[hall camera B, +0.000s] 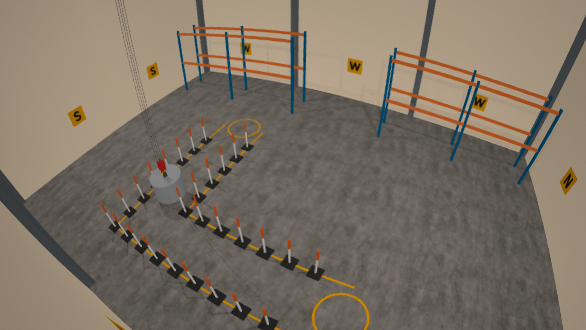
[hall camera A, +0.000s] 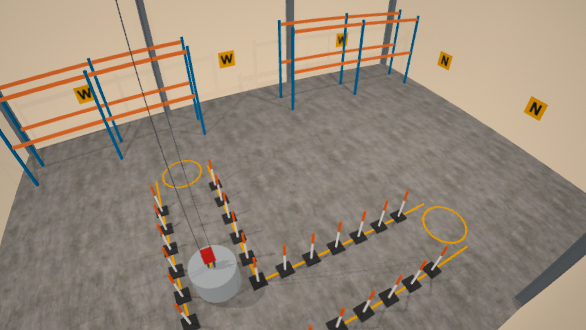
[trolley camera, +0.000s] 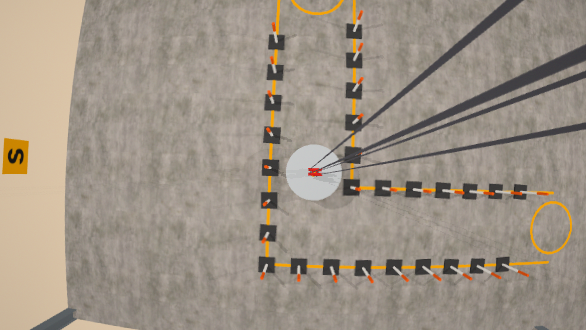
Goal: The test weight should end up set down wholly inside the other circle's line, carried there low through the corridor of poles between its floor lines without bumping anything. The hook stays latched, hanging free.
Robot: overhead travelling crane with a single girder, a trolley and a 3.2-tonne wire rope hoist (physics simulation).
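Note:
The grey cylindrical test weight (hall camera A: pixel 215 285) (hall camera B: pixel 168 191) (trolley camera: pixel 305 187) hangs upright, low over the floor, with its shadow beside it. It is between the two pole rows of the first leg, near the inner corner pole (hall camera A: pixel 258 281) (hall camera B: pixel 185 212) (trolley camera: pixel 351 187). In the trolley view narrow gaps show on both sides. My hook (hall camera A: pixel 211 264) (hall camera B: pixel 164 174), under the red block (hall camera A: pixel 207 255) (hall camera B: pixel 161 165) (trolley camera: pixel 315 172), is shut on the weight; its latch is too small to see. The other circle (hall camera A: pixel 447 243) (hall camera B: pixel 340 294) (trolley camera: pixel 531 227) lies beyond the second leg's end.
The start circle (hall camera A: pixel 182 188) (hall camera B: pixel 244 137) (trolley camera: pixel 318 14) lies beyond the first leg's open end. Outer corner pole base (hall camera B: pixel 115 227) (trolley camera: pixel 266 265) marks the turn. Striped poles on black bases line both legs. Blue and orange racks (hall camera A: pixel 293 70) (hall camera B: pixel 292 75) stand along the W wall.

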